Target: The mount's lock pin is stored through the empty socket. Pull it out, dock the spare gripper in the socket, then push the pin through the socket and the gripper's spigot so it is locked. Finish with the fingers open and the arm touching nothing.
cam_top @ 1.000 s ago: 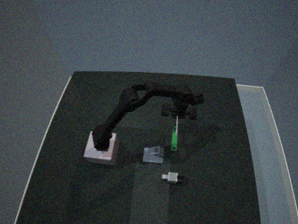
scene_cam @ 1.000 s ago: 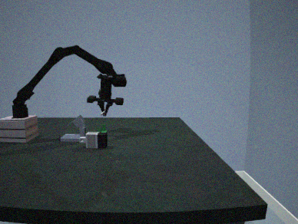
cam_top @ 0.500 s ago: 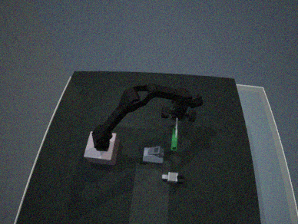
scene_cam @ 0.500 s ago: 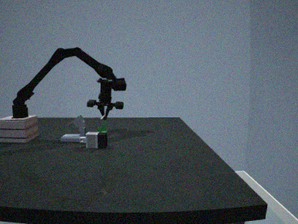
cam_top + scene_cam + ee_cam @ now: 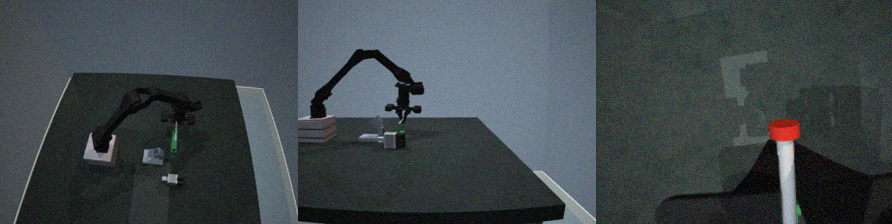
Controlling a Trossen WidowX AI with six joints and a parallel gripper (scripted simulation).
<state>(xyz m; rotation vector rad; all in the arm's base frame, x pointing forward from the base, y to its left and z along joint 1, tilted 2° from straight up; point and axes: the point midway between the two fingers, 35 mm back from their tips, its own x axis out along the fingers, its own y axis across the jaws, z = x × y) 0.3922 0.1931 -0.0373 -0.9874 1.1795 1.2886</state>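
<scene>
My gripper tip is 10 mm past the green rest, 100 mm to the left of it and 10 mm above it. The rest, counted from my gripper tip: grey mount socket: 110 mm behind, 210 mm to the right, 20 mm above; spare gripper: 20 mm behind, 330 mm to the right, 10 mm below.
</scene>
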